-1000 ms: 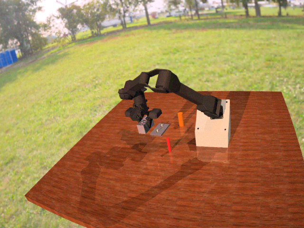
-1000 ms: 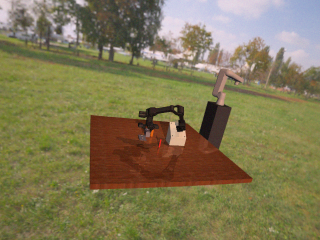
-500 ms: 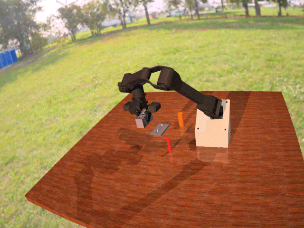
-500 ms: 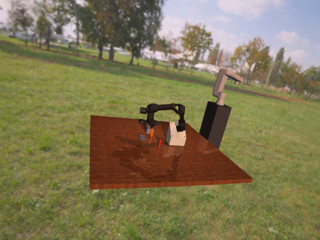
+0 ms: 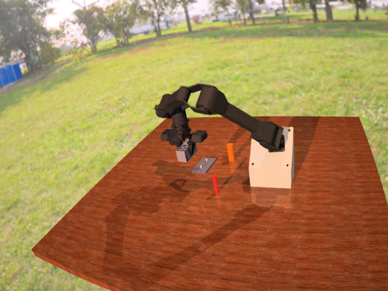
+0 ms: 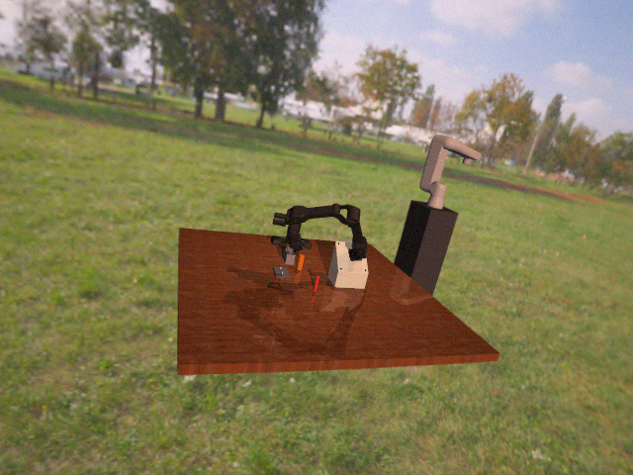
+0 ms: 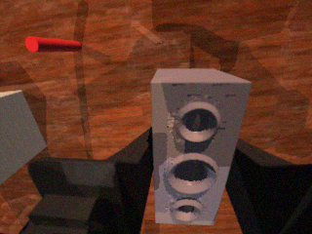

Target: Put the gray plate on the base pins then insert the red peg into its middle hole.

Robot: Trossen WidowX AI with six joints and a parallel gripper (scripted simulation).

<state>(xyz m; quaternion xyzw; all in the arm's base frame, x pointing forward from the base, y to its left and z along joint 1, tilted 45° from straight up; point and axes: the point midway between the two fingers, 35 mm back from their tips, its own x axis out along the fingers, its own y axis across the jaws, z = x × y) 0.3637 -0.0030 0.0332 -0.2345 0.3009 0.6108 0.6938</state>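
Now: gripper tip 11 cm to the left of the base, 11 cm above it and 2 cm past it. From my gripper tip the other things lie so: gray plate: 3 cm above; then red peg: 13 cm behind, 9 cm to the left, 8 cm below; then orange cylinder: 16 cm to the right, 13 cm behind, 8 cm below.
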